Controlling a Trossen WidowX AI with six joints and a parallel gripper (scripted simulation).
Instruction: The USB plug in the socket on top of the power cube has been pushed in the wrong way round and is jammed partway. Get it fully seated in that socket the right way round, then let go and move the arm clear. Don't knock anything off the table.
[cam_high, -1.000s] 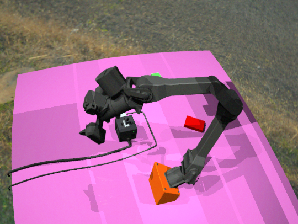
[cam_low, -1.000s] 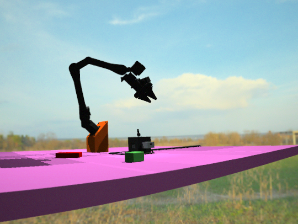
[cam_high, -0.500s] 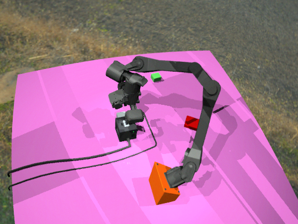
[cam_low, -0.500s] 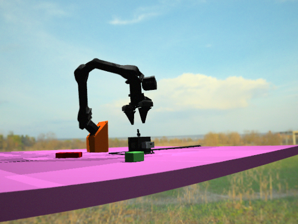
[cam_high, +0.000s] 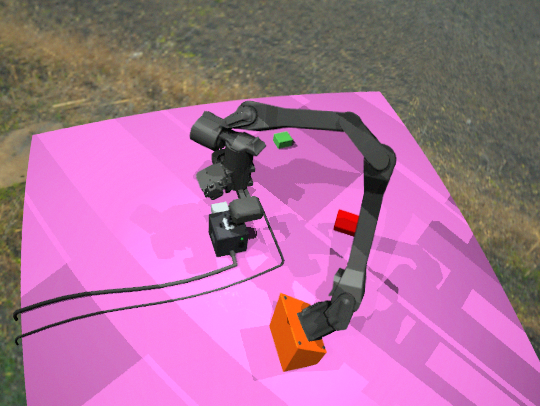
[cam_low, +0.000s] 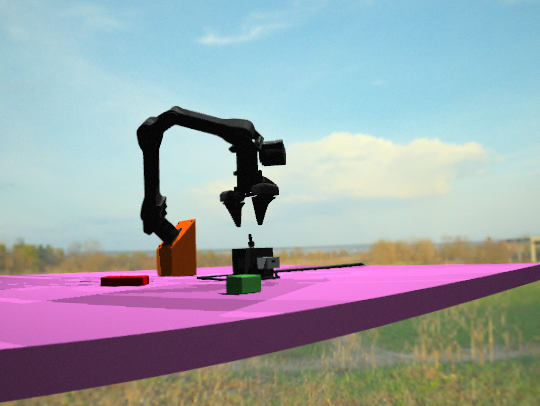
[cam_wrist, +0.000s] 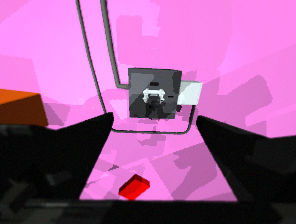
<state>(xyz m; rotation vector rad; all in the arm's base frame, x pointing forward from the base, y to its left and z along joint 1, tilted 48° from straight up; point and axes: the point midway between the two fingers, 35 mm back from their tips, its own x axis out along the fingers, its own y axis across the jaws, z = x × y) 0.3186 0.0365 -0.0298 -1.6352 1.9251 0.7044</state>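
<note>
Now: the USB plug 4 cm below my gripper tip. From my gripper tip the other things lie so: green block: 29 cm ahead, 26 cm to the right, 12 cm below; then red block: 5 cm behind, 32 cm to the right, 12 cm below.
</note>
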